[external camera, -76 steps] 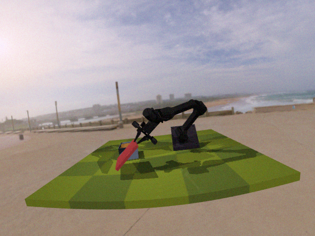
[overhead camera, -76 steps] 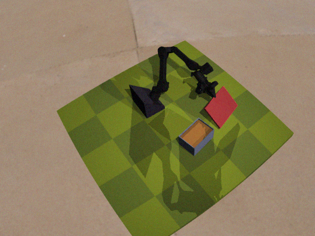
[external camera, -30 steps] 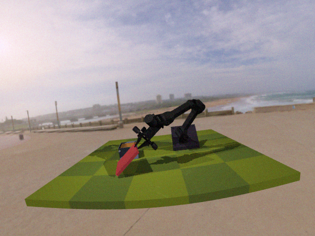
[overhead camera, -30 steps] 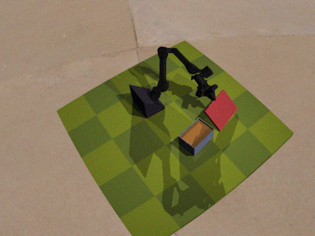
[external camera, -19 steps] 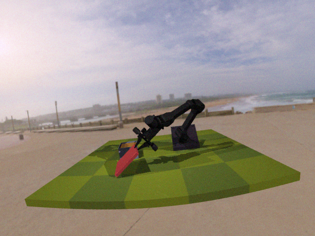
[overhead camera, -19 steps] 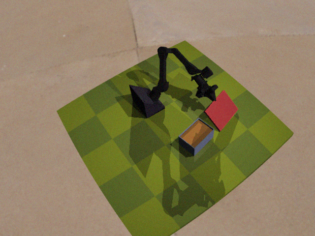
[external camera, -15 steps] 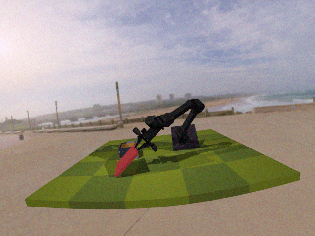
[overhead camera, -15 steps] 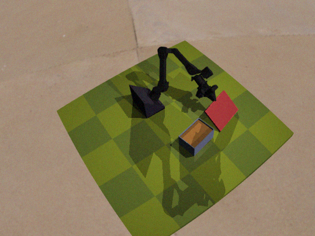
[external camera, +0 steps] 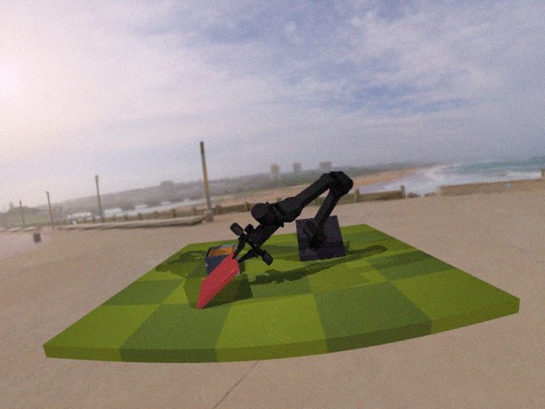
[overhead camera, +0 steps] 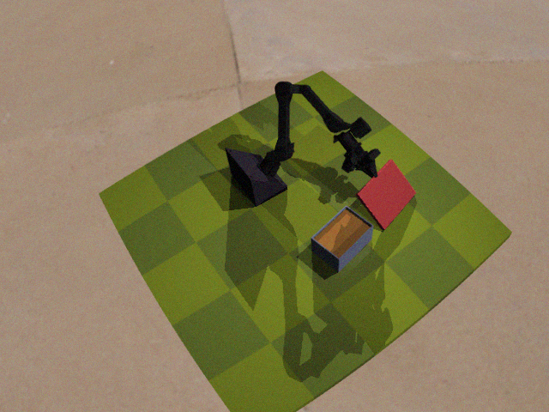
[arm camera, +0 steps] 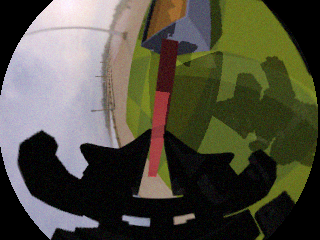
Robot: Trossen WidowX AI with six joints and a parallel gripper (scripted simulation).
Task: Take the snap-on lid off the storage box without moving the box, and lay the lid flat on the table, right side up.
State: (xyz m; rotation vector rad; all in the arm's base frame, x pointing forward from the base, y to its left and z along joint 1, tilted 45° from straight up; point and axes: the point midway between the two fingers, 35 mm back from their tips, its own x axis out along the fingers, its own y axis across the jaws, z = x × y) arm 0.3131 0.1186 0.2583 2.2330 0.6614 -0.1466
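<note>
My gripper tip is now 7 cm short of the red lid, 1 cm to the right of it and 5 cm above it. From my gripper tip the other things lie so: grey-blue storage box (8 cm ahead, 26 cm to the right, 6 cm below).
</note>
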